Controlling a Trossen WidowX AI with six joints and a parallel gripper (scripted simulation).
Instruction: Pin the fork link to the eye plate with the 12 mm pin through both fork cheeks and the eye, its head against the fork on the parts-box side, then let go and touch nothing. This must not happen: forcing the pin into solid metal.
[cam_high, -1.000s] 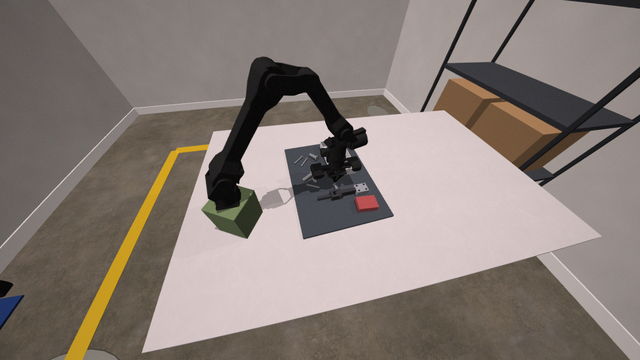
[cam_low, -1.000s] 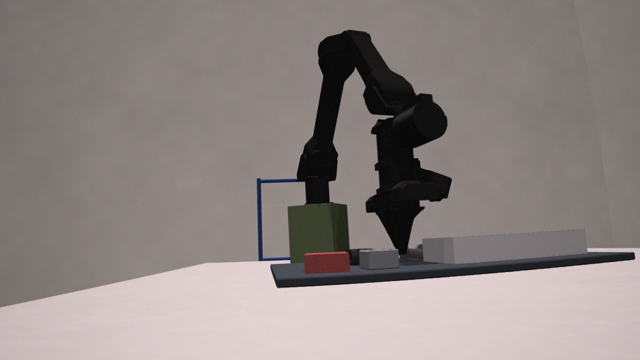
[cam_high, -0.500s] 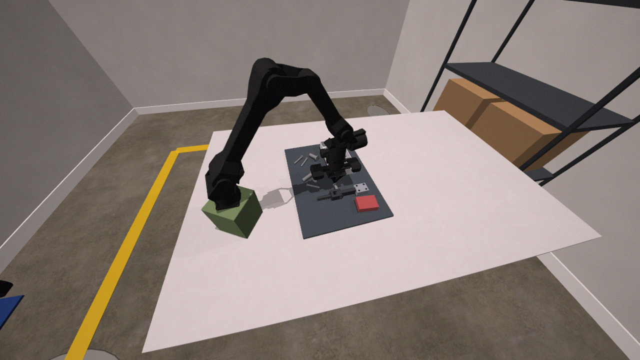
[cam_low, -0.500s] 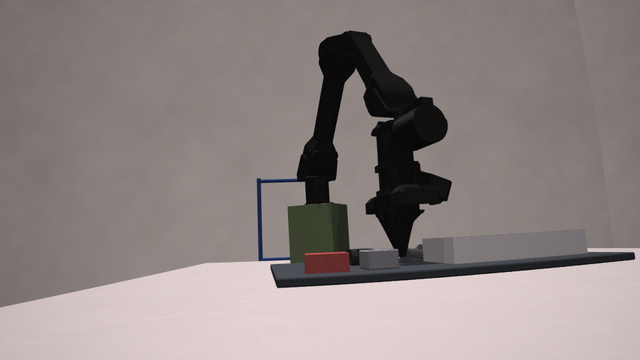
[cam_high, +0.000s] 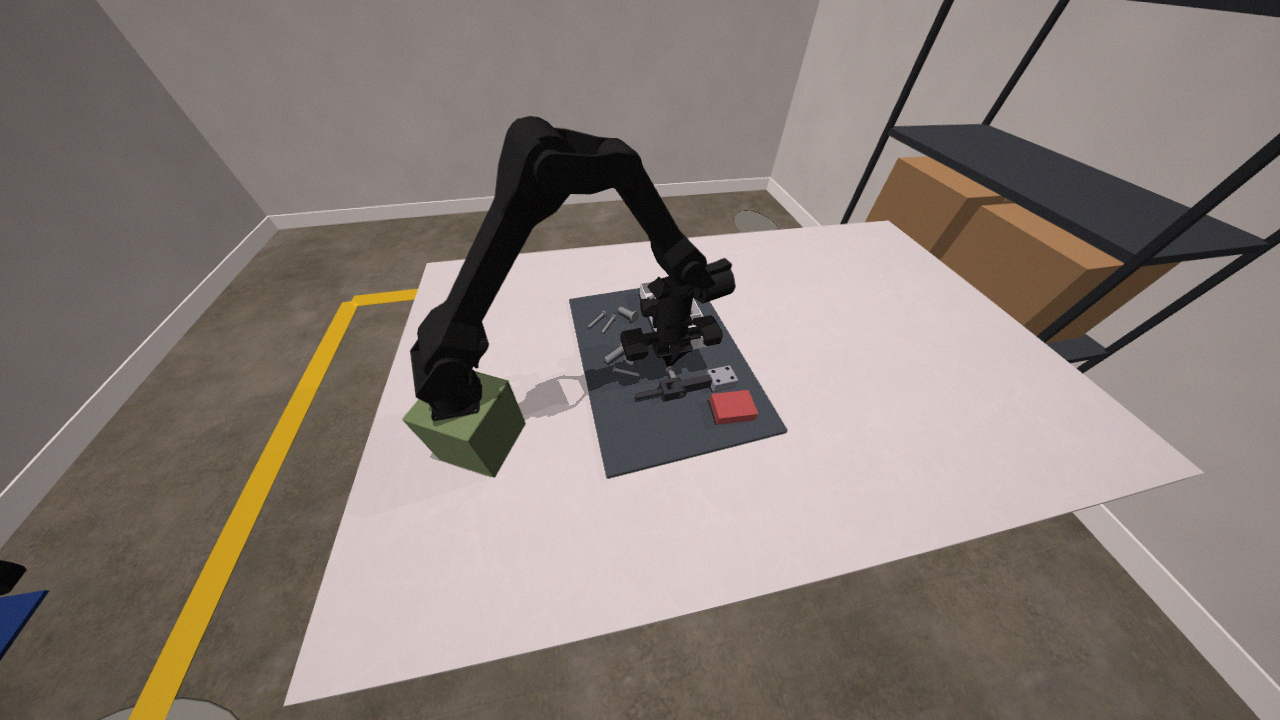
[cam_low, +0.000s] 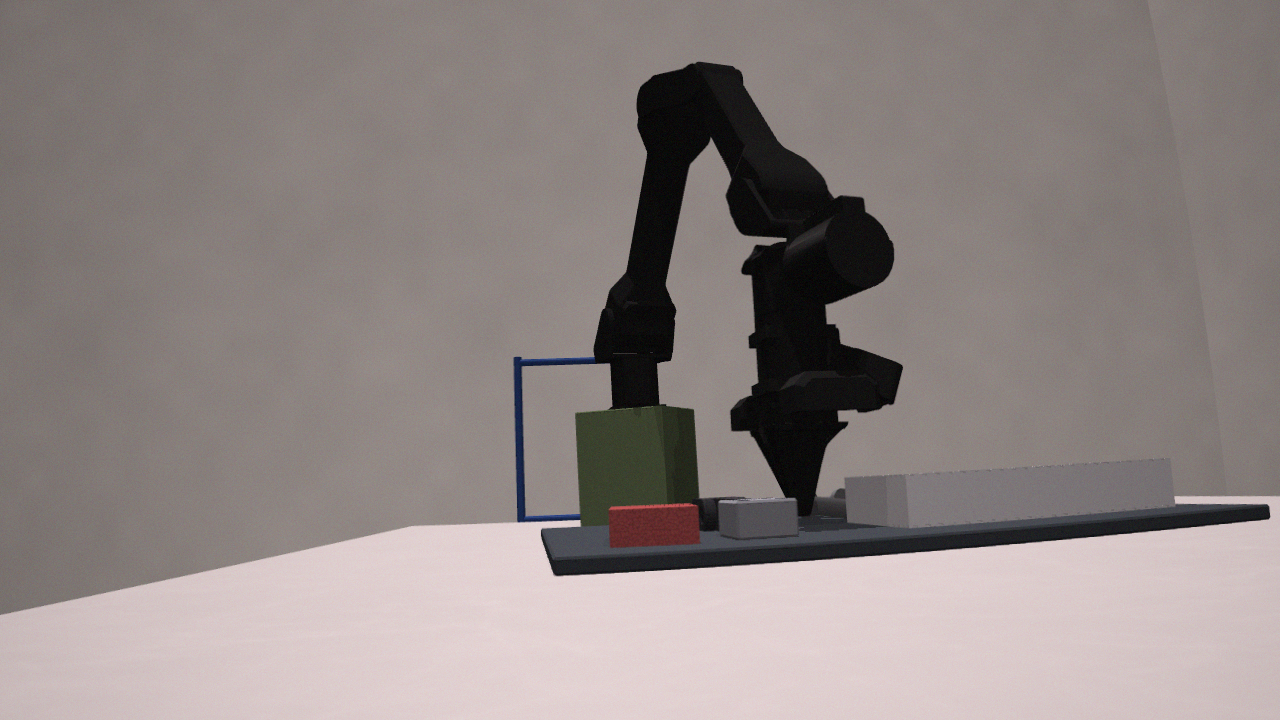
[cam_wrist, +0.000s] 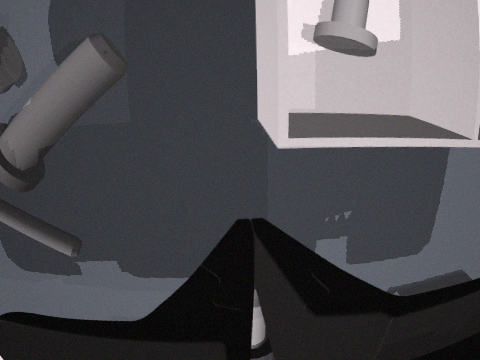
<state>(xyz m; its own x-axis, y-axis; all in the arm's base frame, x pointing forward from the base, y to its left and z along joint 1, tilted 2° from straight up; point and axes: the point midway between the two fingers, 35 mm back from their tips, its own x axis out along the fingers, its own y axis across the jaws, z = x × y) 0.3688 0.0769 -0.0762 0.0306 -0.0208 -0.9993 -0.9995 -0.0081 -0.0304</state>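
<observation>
Now: hand 5 cm above the dark mat and 4 cm to the right of it. Also, from my hand: grey mount: 9 cm ahead, 6 cm to the right, 2 cm below; then eye plate: 6 cm to the right, 3 cm below, 1 cm ahead; then fork link: 6 cm to the right, 3 cm below, 2 cm behind.
</observation>
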